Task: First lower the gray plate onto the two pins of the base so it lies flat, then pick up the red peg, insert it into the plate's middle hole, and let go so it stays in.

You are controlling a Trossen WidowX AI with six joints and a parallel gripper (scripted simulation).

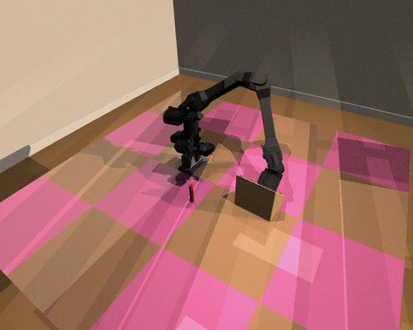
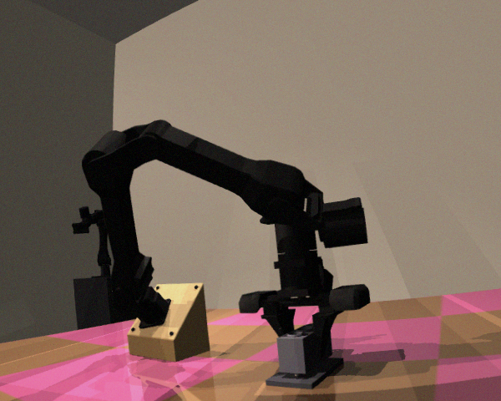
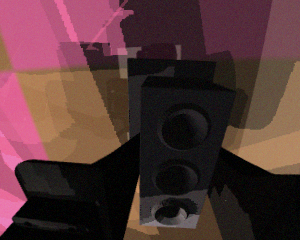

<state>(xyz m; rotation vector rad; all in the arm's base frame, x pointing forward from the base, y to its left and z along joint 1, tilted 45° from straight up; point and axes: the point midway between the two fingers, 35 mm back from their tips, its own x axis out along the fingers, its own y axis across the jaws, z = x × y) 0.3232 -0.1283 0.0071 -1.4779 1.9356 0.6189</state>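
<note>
Right now the gray plate is 30 mm above my gripper tip. Round my gripper tip: red peg (190 mm to the left, 90 mm behind, 10 mm above).
</note>
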